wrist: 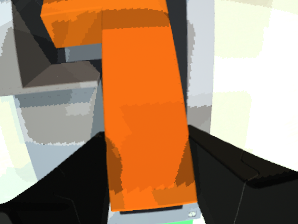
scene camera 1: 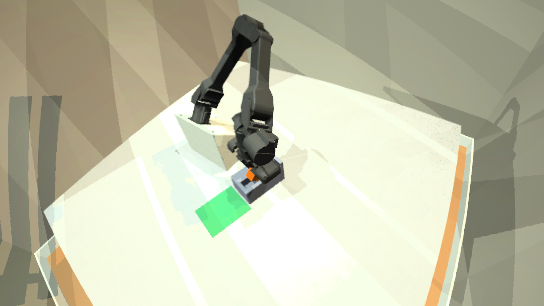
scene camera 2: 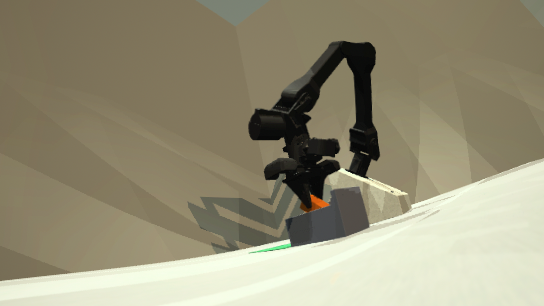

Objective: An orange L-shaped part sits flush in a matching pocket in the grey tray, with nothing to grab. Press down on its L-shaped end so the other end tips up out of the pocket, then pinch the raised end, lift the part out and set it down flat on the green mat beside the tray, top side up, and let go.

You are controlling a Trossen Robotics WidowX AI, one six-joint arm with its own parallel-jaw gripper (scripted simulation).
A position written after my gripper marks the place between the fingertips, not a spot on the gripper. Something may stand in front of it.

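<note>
My gripper [scene camera 2: 314, 207] [wrist: 145, 138] [scene camera 1: 256, 174], visible. Orange L-shaped part [wrist: 150, 164], visible. Green mat [scene camera 1: 225, 208], visible.
</note>
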